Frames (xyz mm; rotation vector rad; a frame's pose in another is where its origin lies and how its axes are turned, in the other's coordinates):
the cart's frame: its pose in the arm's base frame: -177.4 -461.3 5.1 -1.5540 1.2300 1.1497
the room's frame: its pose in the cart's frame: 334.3 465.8 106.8 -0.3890 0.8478 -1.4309
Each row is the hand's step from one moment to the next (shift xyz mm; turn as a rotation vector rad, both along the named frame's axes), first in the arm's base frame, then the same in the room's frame.
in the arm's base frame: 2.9 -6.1 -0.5 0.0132 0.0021 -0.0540
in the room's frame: 3.2 5.6 -2.1 0.0018 0.0268 0.0487
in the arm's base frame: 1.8 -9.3 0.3 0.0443 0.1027 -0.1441
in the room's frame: 2.5 7.9 -4.7 0.0068 -0.0108 0.1820
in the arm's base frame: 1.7 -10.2 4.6 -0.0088 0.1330 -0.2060
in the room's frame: 3.3 6.4 -8.7 -0.0597 -0.0069 0.2379
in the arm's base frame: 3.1 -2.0 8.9 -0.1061 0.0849 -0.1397
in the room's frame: 5.0 -2.8 -7.8 -0.1379 -0.0047 0.1376
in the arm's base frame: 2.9 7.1 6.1 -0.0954 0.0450 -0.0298
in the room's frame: 3.6 -9.1 -0.8 -0.1024 -0.0272 0.0280
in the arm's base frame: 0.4 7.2 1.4 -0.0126 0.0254 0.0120
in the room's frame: 0.2 -6.9 2.6 -0.0117 -0.0285 0.0005
